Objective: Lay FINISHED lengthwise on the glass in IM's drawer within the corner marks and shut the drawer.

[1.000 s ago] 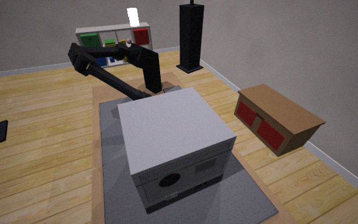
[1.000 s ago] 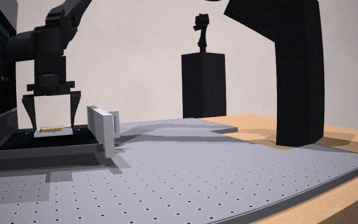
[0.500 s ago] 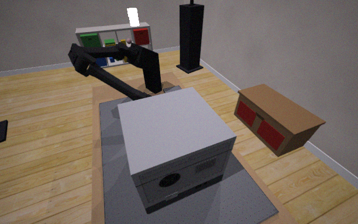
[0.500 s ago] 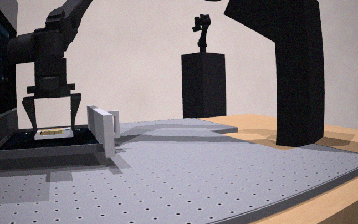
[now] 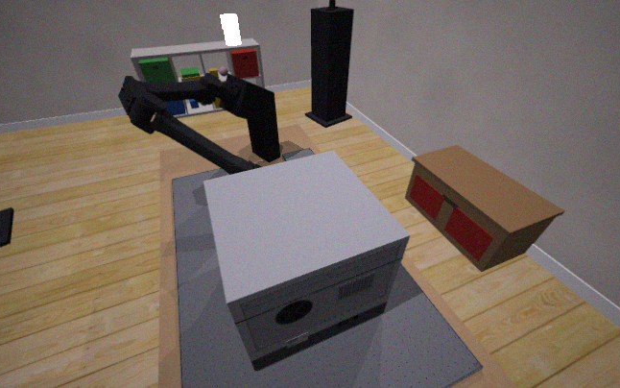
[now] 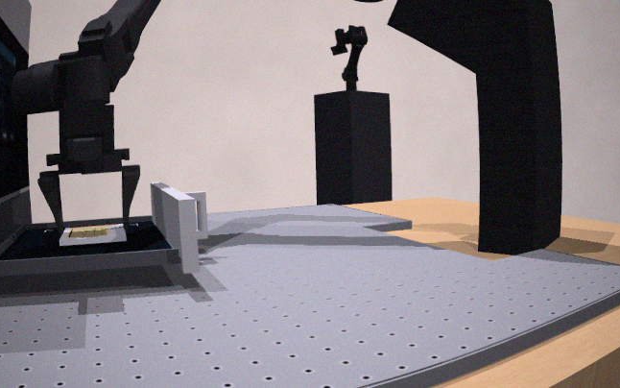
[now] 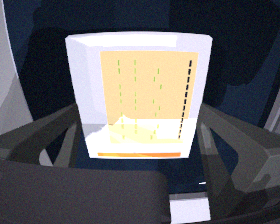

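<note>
Now: hand 1 cm to the left of the finished cassette and 1 cm above it. Also, from my hand: drawer: 2 cm ahead, 1 cm above.
</note>
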